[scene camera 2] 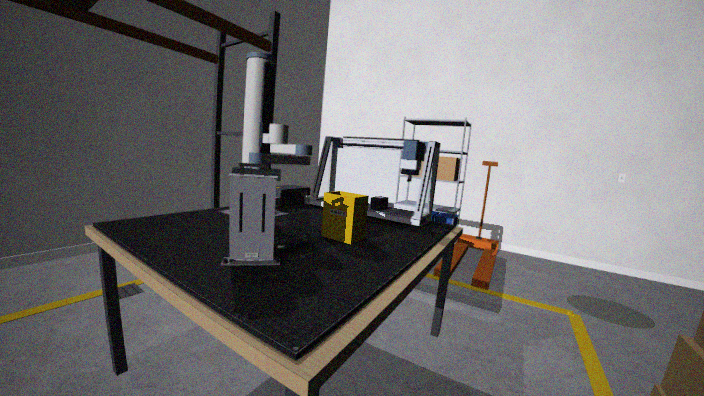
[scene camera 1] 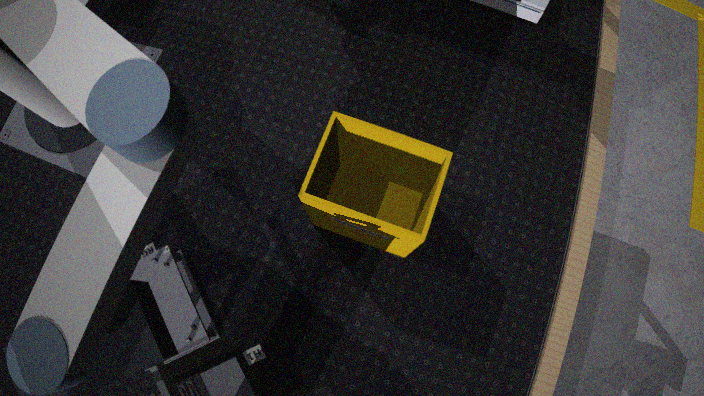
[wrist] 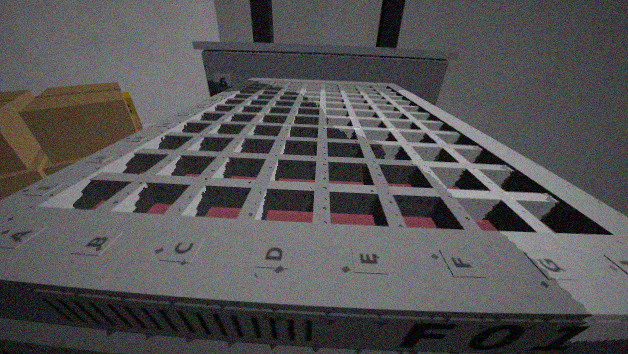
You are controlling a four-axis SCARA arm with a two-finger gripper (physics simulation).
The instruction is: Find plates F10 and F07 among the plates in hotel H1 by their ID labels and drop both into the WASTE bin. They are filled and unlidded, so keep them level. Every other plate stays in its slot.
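Frame: origin at the arm's base, x left, y back, z up, level; millimetres.
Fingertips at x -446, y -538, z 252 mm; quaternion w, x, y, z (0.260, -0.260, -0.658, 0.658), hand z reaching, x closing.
Pixels of each thing's middle, then the offset from my fingertips to it. "*": a spot on its surface instead.
- yellow WASTE bin, middle of its body: (scene camera 1: 373,193) (scene camera 2: 344,216) dx +420, dy -109, dz -140 mm
- grey upright panel, middle of its body: (wrist: 316,237) (scene camera 2: 253,210) dx -11, dy -12, dz -79 mm
- grey hotel tower, a spot on its surface: (scene camera 2: 252,215) * dx -47, dy -53, dz -83 mm
- H1 sign, middle of its body: (scene camera 1: 254,354) dx +127, dy -9, dz -240 mm
The yellow WASTE bin (scene camera 1: 395,137) (scene camera 2: 358,220) stands upright on the dark table, and no plate shows inside it. In the wrist view, plate F01 (wrist: 315,255) fills the foreground, level and unlidded, with red at the bottom of its near wells. A grey upright panel (wrist: 325,67) of the hotel stands behind it. The grey hotel tower (scene camera 2: 252,215) stands at the near left of the table in scene camera 2. The labels F10 and F07 do not show. The gripper's fingers show in no view; what lies between them is hidden.
The arm's outer link (scene camera 1: 75,260) reaches toward the lower left. A grey tray stand (scene camera 1: 175,300) and the H1 sign (scene camera 1: 254,353) are below it. A gantry frame (scene camera 2: 372,142) stands beyond the bin. Cardboard boxes (wrist: 80,125) show at left in the wrist view.
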